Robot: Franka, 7 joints.
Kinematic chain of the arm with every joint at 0, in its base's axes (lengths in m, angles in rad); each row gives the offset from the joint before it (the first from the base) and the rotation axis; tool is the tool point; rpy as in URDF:
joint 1: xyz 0 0 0.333 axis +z
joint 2: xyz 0 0 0 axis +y
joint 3: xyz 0 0 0.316 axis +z
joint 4: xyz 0.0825 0 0 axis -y
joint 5: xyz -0.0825 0 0.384 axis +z
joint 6: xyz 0 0 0 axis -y
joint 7: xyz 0.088 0 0 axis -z
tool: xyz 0 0 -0.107 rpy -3.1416 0 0
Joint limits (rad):
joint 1: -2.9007..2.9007
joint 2: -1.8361..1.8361
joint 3: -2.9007..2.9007
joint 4: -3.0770..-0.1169
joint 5: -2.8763..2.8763
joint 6: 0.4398..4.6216
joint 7: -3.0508..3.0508
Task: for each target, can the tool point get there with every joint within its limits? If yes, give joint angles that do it. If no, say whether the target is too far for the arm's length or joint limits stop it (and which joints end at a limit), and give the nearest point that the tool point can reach.
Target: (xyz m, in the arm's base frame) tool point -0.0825 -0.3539 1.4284
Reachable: no: too far | nearest point -0.0613 -0.2631 1.1473 | short by 0.296 m
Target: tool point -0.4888 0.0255 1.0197
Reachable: yes | joints 2.2356 0.6021 1.8907 -0.7860 -0.2366 2.5015 -1.3865
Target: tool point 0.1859 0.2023 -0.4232
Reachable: no: joint limits stop it (at a limit: joint 2) | nearest point 0.1865 0.2030 -0.3607 | short by 0.062 m
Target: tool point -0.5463 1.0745 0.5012
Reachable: no: too far | nearest point -0.3851 0.7574 0.4516 | short by 0.359 m
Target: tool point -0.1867 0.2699 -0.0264
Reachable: yes | joints 1.0485 1.3710 0.4061 -2.3427 -1.5176 3.5358 -0.2723
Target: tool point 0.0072 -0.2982 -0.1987
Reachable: yes | joints -1.3327 1.3325 -0.1116 -2.1161 -0.0505 2.7832 0.7951
